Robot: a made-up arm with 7 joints. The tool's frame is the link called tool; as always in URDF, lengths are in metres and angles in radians. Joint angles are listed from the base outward.
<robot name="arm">
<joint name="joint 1" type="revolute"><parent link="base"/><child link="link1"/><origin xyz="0 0 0.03" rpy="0 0 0"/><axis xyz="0 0 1"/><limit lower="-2.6" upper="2.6"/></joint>
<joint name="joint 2" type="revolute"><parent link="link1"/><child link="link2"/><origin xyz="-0.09 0.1 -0.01" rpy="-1.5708 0 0"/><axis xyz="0 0 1"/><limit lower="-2.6" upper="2.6"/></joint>
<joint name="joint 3" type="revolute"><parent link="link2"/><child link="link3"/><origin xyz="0.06 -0.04 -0.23" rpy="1.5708 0 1.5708"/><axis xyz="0 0 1"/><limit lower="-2.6" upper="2.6"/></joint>
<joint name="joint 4" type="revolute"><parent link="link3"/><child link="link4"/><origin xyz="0.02 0.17 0.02" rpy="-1.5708 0 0"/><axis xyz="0 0 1"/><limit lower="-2.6" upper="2.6"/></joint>
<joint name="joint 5" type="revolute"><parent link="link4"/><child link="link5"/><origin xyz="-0.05 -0.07 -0.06" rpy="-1.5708 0 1.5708"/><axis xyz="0 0 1"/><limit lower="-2.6" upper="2.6"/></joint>
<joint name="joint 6" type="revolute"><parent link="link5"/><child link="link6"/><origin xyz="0.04 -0.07 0.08" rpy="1.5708 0 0"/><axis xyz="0 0 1"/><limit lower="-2.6" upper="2.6"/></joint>
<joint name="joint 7" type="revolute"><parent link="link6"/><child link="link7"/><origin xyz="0 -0.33 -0.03" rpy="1.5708 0 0"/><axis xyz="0 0 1"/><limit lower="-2.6" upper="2.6"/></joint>
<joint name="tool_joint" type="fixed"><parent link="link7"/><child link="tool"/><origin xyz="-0.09 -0.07 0.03" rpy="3.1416 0 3.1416"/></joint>
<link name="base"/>
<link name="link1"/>
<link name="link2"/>
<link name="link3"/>
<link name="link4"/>
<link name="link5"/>
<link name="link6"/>
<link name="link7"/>
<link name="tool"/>
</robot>
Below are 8 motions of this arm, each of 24 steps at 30 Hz.
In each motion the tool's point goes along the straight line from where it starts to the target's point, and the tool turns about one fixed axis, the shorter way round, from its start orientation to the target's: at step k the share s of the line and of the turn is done. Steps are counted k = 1, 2, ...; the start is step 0. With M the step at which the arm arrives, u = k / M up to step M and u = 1 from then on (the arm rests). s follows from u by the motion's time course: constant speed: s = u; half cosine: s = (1 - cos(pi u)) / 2; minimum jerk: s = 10 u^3 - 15 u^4 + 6 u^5.
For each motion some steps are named. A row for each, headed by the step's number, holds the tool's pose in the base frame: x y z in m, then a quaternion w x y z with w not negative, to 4 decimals.
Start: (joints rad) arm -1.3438 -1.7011 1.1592 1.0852 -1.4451 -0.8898 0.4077
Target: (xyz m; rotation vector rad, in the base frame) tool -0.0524 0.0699 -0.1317 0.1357 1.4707 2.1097
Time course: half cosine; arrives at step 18
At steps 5, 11, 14, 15, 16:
5: -0.0959 -0.0507 0.0522 0.2428 -0.0856 -0.5607 -0.7870
11: -0.0698 0.0216 -0.0581 0.0715 0.0670 0.5725 0.8140
14: -0.0586 0.0527 -0.1055 0.2064 0.0567 0.5598 0.8005
15: -0.0560 0.0601 -0.1167 0.2378 0.0541 0.5553 0.7951
16: -0.0540 0.0655 -0.1250 0.2607 0.0522 0.5516 0.7906

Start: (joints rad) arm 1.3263 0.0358 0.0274 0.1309 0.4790 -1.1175 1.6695
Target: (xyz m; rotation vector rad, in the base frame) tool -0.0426 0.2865 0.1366 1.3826 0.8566 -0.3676
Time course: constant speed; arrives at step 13
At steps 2, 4, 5, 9, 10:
2: 0.0007 0.2874 -0.0688 0.8578 0.4874 0.1632 0.0028
4: -0.0072 0.2872 -0.0315 0.8315 0.5155 0.2051 -0.0280
5: -0.0111 0.2872 -0.0128 0.8170 0.5288 0.2257 -0.0433
9: -0.0268 0.2868 0.0619 0.7508 0.5762 0.3056 -0.1042
10: -0.0308 0.2867 0.0806 0.7323 0.5866 0.3248 -0.1191

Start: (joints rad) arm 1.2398 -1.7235 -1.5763 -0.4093 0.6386 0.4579 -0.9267
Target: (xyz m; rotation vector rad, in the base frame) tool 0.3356 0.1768 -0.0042 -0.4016 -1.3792 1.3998
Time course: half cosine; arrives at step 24
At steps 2, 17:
2: 0.3566 -0.1648 0.1537 0.6605 -0.5792 -0.3955 0.2682
17: 0.3398 0.1088 0.0272 0.5782 -0.2595 -0.5567 0.5371

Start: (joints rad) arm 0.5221 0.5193 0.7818 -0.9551 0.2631 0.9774 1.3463
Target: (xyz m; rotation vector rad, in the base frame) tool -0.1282 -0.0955 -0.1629 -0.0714 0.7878 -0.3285
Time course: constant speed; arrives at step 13
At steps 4, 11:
4: -0.1763 -0.0943 -0.1242 0.8745 -0.0196 0.3735 -0.3089
11: -0.1389 -0.0952 -0.1543 0.9037 -0.0313 0.3809 -0.1930

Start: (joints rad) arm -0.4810 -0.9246 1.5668 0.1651 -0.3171 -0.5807 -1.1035
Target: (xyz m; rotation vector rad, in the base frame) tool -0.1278 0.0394 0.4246 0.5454 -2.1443 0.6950
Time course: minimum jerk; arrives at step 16
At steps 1, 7, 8, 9, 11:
1: 0.0408 0.0433 0.4230 0.5807 0.2245 -0.7401 0.2542
7: -0.0237 0.0418 0.4236 0.5141 0.2222 -0.7854 0.2635
8: -0.0433 0.0414 0.4238 0.4932 0.2213 -0.7982 0.2659
9: -0.0629 0.0409 0.4240 0.4719 0.2202 -0.8105 0.2682
11: -0.0974 0.0401 0.4243 0.4339 0.2179 -0.8308 0.2719

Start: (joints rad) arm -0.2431 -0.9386 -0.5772 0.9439 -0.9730 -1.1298 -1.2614
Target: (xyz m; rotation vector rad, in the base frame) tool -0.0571 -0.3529 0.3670 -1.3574 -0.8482 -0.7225
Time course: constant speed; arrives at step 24
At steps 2, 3, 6, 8, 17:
2: 0.0974 -0.3905 0.2260 0.7360 -0.6603 -0.0426 -0.1433
3: 0.0904 -0.3888 0.2324 0.7339 -0.6595 -0.0581 -0.1518
6: 0.0693 -0.3837 0.2516 0.7264 -0.6558 -0.1045 -0.1772
8: 0.0553 -0.3803 0.2644 0.7202 -0.6522 -0.1352 -0.1939
17: -0.0079 -0.3649 0.3221 0.6812 -0.6262 -0.2708 -0.2655

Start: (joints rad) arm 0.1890 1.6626 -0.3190 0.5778 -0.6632 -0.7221 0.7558
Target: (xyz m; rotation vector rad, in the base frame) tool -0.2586 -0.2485 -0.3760 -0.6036 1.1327 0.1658
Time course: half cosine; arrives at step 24
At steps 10, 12, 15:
10: -0.2248 -0.2937 -0.2244 0.7449 -0.5172 0.4196 -0.0389
12: -0.2317 -0.2844 -0.2556 0.7611 -0.4716 0.4451 -0.0149
15: -0.2420 -0.2707 -0.3017 0.7801 -0.4012 0.4797 0.0205

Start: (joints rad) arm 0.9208 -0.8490 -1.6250 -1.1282 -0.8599 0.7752 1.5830
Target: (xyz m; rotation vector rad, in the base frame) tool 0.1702 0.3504 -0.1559 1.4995 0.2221 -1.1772
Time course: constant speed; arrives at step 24
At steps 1, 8, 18, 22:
1: 0.3901 -0.0732 -0.1187 0.5666 0.4835 -0.5100 -0.4302
8: 0.3232 0.0557 -0.1300 0.5946 0.5560 -0.3370 -0.4730
18: 0.2276 0.2399 -0.1462 0.5954 0.6227 -0.0696 -0.5029
22: 0.1893 0.3136 -0.1527 0.5828 0.6361 0.0400 -0.5041

